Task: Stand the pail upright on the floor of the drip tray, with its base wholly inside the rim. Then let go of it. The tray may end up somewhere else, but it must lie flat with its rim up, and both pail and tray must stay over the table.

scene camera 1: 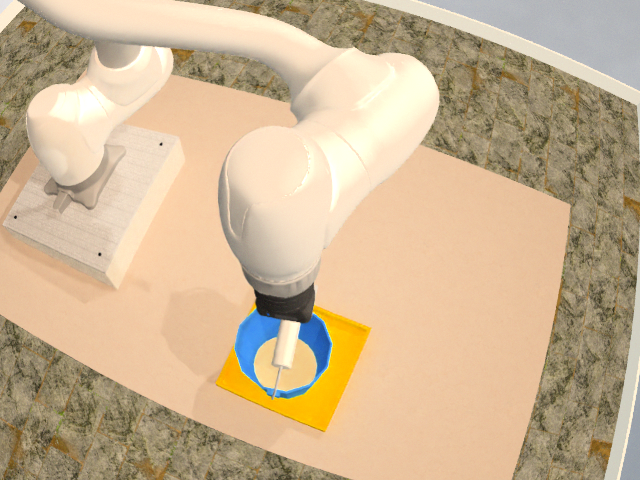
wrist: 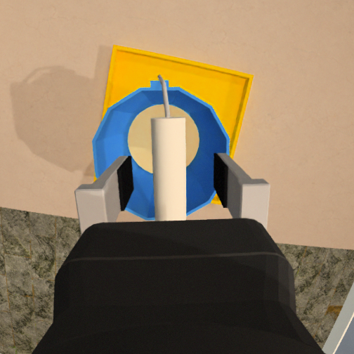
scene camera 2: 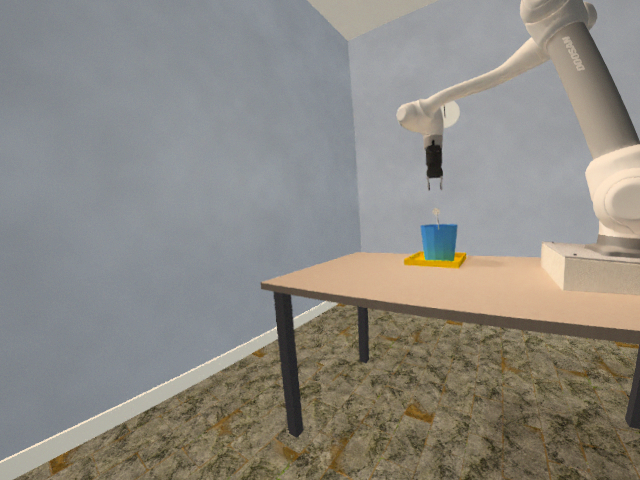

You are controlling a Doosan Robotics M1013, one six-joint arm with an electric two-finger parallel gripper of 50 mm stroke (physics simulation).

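The blue pail stands upright on the yellow drip tray. In scene camera 2 its base appears within the rim; parts of the rim are hidden behind the pail in the other views. The tray lies flat, rim up, on the table. The pail's white cylindrical grip stands above its opening on a bent grey wire. My gripper is open and empty, clearly above the grip in scene camera 2. In scene camera 1 its fingers are hidden.
The tan table has an edge close to the tray, below it in scene camera 1. The robot's pale base block stands on the same table, apart from the tray.
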